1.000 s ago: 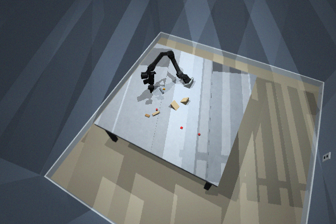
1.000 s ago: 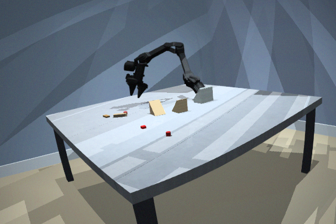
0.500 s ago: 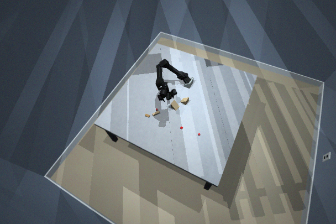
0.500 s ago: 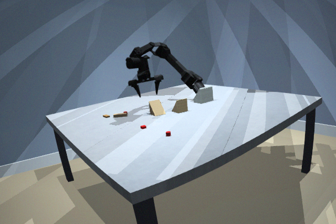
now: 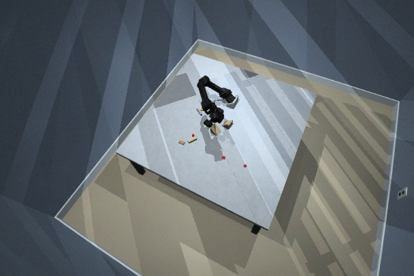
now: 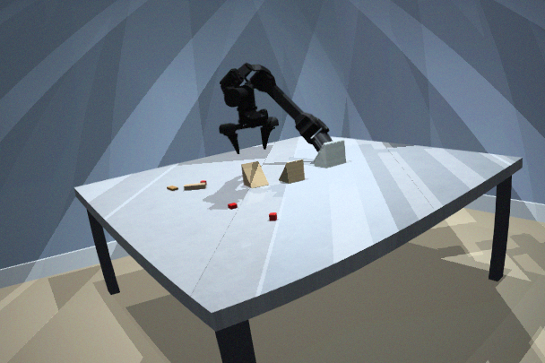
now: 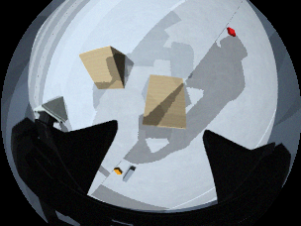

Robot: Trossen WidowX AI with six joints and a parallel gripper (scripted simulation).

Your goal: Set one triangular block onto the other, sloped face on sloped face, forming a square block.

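Now: the tan triangular block 1 cm ahead of my gripper tip and 9 cm below it. Round my gripper tip: orange block (11 cm behind, 21 cm to the right, 10 cm below); grey rod (8 cm behind, 22 cm to the right, 10 cm below).
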